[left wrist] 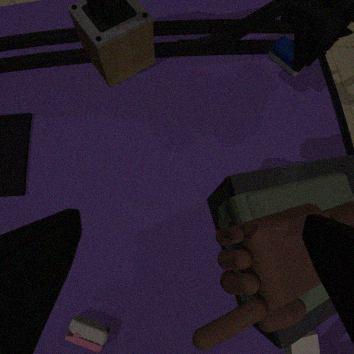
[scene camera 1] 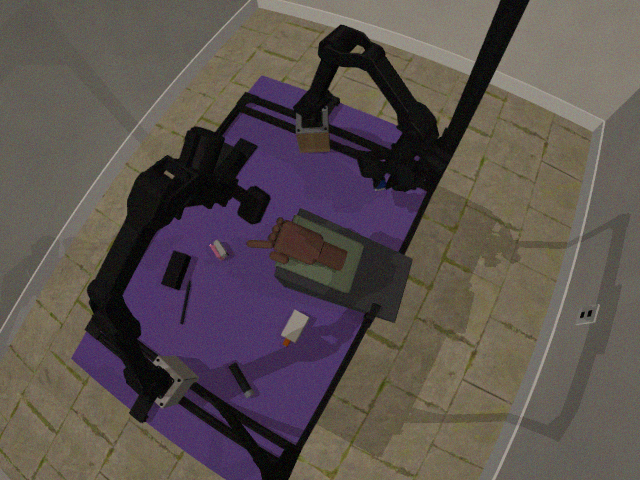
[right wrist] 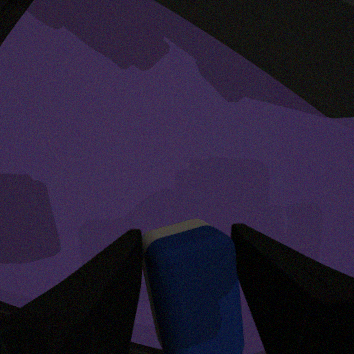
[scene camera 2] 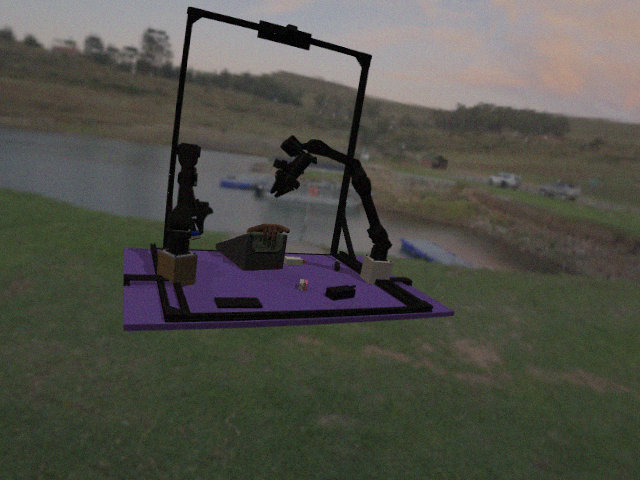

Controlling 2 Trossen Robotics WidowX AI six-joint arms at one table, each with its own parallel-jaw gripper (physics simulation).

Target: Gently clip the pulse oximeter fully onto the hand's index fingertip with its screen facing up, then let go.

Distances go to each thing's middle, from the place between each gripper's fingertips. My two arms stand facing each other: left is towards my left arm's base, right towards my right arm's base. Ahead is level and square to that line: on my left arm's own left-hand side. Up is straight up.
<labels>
I see my right gripper 10 mm short of the blue block [right wrist: 189,267] and 20 mm to the left of it. Round my right hand: index finger [left wrist: 254,309] 190 mm ahead, 310 mm to the left, 90 mm above.
The index finger is 140 mm below my left hand, 80 mm to the left of it and 30 mm behind it. The rest, counted from my left hand: blue block: 250 mm to the right, 230 mm below, 210 mm behind.
</labels>
